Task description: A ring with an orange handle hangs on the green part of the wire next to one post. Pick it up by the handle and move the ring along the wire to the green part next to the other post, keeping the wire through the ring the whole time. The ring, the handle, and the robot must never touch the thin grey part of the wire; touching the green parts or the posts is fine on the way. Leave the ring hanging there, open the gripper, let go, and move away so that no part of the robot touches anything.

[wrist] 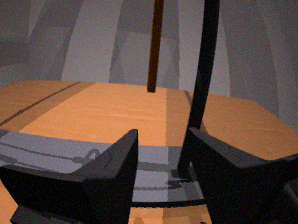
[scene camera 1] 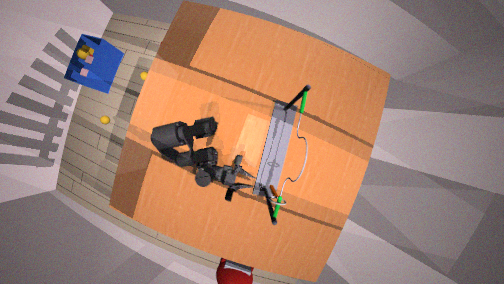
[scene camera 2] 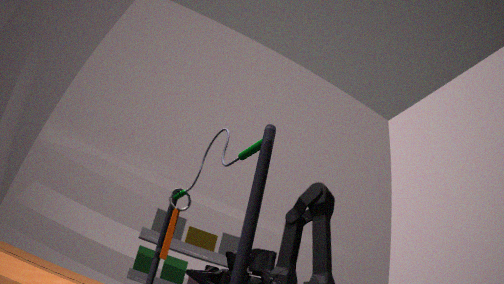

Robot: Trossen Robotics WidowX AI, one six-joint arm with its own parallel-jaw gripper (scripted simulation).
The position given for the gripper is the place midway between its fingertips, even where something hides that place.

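You can see the gripper (scene camera 1: pixel 254 182), and it's there in the wrist view (wrist: pixel 162 134) as well.
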